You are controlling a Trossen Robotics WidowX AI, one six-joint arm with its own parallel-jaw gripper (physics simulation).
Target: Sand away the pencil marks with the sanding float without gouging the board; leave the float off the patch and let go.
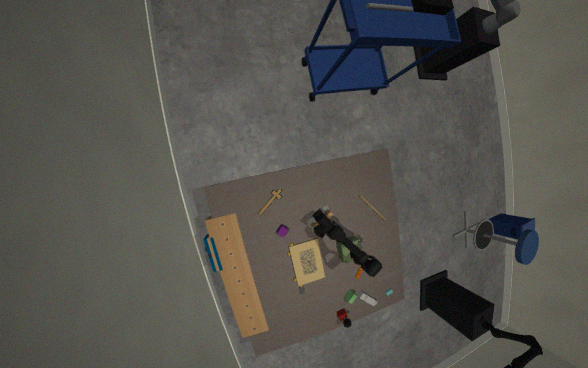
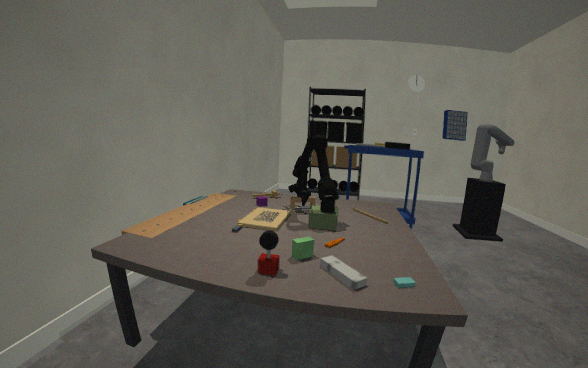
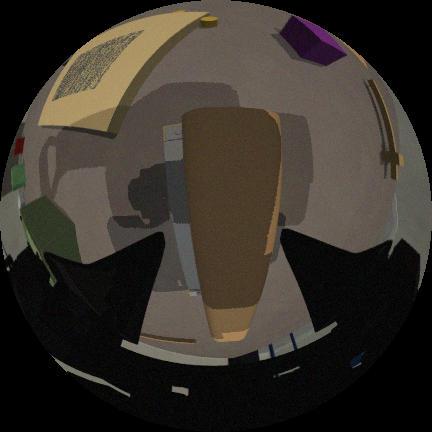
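Where they show: gripper, fingertip midpoint: (image 2: 301, 204) (image 3: 223, 236); arm's base, link origin: (image 2: 327, 210).
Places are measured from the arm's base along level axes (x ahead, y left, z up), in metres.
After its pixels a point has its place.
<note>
The sanding float (image 3: 231, 201) (image 1: 328, 210) {x 0.139, y -0.320, z -0.045 m} (image 2: 295, 201) {x 0.230, y -0.227, z -0.028 m} lies flat on the table, a grey pad with a long brown wooden handle on top. My gripper (image 3: 223, 236) {x 0.201, y -0.261, z -0.051 m} (image 1: 321, 217) {x 0.201, y -0.261, z -0.051 m} (image 2: 301, 198) {x 0.201, y -0.261, z -0.051 m} is open just above it, with one black finger on each side of the handle and a gap on both sides. The pale wooden board (image 1: 308, 279) {x 0.333, y 0.147, z -0.063 m} (image 2: 250, 221) {x 0.360, y 0.133, z -0.063 m} (image 3: 116, 52) lies a short way off toward the table's middle. Its dark patch of pencil marks (image 1: 308, 261) {x 0.316, y 0.011, z -0.063 m} (image 2: 267, 216) {x 0.314, y 0.022, z -0.063 m} (image 3: 95, 68) covers the centre. The float is off the board.
A purple cube (image 1: 282, 230) {x 0.461, y -0.254, z -0.031 m} (image 2: 262, 201) {x 0.445, y -0.223, z -0.052 m} (image 3: 312, 40) sits near the board and float. The arm stands on a green base block (image 2: 322, 220) {x 0.016, y 0.054, z -0.036 m} (image 3: 48, 227) {x 0.092, y -0.051, z -0.039 m}. A long drilled plank (image 1: 235, 274) {x 0.806, y -0.001, z -0.079 m} (image 2: 176, 215) {x 0.792, y 0.189, z -0.080 m}, a wooden cross (image 1: 271, 201) {x 0.498, y -0.444, z -0.051 m}, a dowel (image 1: 373, 208) {x -0.219, y -0.258, z -0.069 m} and small blocks (image 2: 303, 248) {x 0.028, y 0.393, z -0.040 m} lie around.
</note>
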